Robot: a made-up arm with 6 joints.
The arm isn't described. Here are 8 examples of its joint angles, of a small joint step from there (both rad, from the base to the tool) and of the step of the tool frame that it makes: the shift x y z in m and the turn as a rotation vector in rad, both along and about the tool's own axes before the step.
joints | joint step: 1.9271 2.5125 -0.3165 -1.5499 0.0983 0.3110 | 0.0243 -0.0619 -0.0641 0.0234 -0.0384 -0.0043
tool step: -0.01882 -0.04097 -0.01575 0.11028 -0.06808 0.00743
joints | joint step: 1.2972 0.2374 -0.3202 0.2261 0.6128 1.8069 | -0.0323 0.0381 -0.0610 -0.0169 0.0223 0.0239
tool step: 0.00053 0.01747 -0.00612 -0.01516 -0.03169 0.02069
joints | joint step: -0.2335 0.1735 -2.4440 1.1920 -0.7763 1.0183 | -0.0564 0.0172 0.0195 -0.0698 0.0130 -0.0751
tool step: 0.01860 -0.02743 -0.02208 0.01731 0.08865 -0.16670
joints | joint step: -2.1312 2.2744 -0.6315 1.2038 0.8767 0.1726 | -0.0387 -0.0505 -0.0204 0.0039 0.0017 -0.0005
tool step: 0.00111 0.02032 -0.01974 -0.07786 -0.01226 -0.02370
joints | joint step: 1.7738 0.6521 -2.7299 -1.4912 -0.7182 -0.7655 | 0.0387 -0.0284 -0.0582 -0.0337 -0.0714 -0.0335
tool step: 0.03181 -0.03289 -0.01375 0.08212 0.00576 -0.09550
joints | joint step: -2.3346 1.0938 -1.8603 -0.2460 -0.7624 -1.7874 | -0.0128 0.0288 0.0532 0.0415 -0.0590 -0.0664
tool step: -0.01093 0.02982 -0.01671 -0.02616 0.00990 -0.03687
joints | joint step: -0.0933 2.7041 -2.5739 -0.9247 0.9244 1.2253 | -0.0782 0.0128 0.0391 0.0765 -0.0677 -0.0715
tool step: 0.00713 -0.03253 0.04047 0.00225 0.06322 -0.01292
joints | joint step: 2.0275 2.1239 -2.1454 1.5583 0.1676 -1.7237 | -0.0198 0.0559 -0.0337 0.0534 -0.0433 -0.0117
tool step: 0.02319 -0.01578 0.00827 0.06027 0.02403 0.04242
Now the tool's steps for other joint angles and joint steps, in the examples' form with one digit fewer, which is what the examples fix.
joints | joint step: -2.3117 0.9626 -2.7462 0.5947 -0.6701 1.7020 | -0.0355 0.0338 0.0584 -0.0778 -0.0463 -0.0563
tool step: -0.0172 -0.0345 -0.0221 0.0408 0.0361 -0.1688
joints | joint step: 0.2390 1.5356 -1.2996 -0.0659 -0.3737 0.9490 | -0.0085 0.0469 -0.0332 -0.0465 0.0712 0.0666
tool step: 0.0092 -0.0168 0.0095 0.0666 0.0544 0.0216
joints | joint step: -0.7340 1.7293 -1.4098 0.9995 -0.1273 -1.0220 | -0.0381 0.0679 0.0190 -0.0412 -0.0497 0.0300
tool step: 0.0407 -0.0225 0.0175 0.0731 0.0565 -0.0145
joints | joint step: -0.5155 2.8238 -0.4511 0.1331 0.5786 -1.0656 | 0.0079 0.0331 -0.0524 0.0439 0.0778 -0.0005
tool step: -0.0075 -0.0039 -0.0035 -0.0605 0.0103 0.0316
